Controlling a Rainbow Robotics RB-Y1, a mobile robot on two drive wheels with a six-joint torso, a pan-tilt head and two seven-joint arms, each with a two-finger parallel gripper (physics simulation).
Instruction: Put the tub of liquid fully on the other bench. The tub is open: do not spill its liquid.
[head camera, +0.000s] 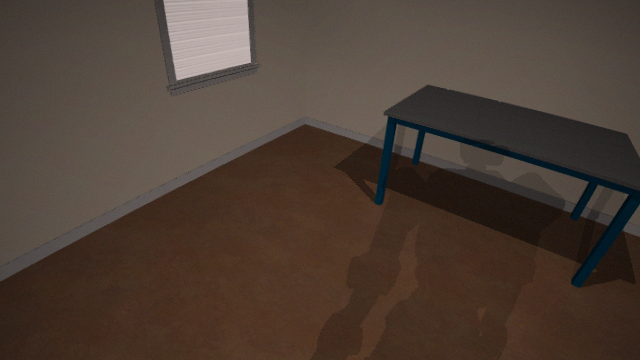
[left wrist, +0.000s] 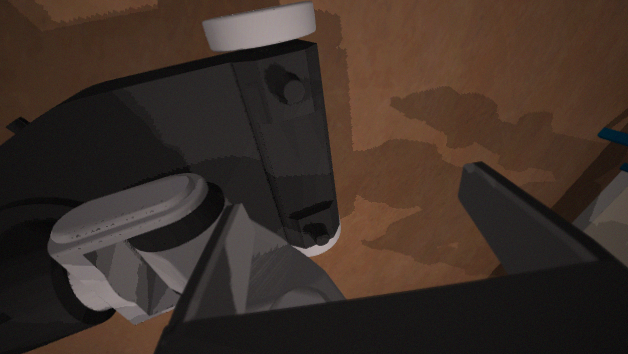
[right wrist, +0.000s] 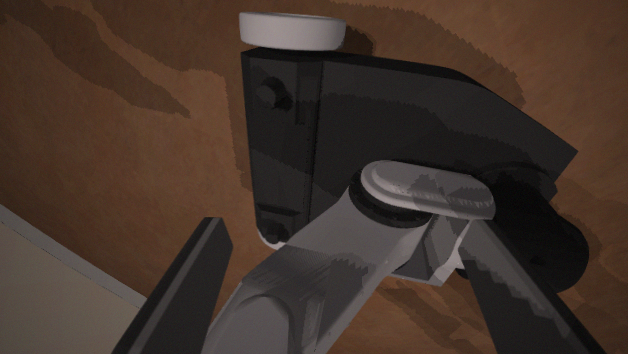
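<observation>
A bench (head camera: 510, 130) with a grey top and blue legs stands at the right in the head view, along the back wall. No tub shows on the part of its top in view, and the tub does not show in the wrist views. Small blue parts of a bench leg (left wrist: 614, 136) show at the right edge of the left wrist view. My left gripper (left wrist: 351, 199) is open and empty, above the floor beside my base. My right gripper (right wrist: 344, 234) is open and empty, on the other side of my base. Both are apart from the bench.
A window (head camera: 209, 37) is in the left wall, left of the room corner. A pale baseboard (head camera: 165, 190) runs along the wall. Brown floor (head camera: 225, 240) lies in front of the bench, with my shadow on it. My dark wheeled base (left wrist: 200, 110) (right wrist: 375, 117) shows in both wrist views.
</observation>
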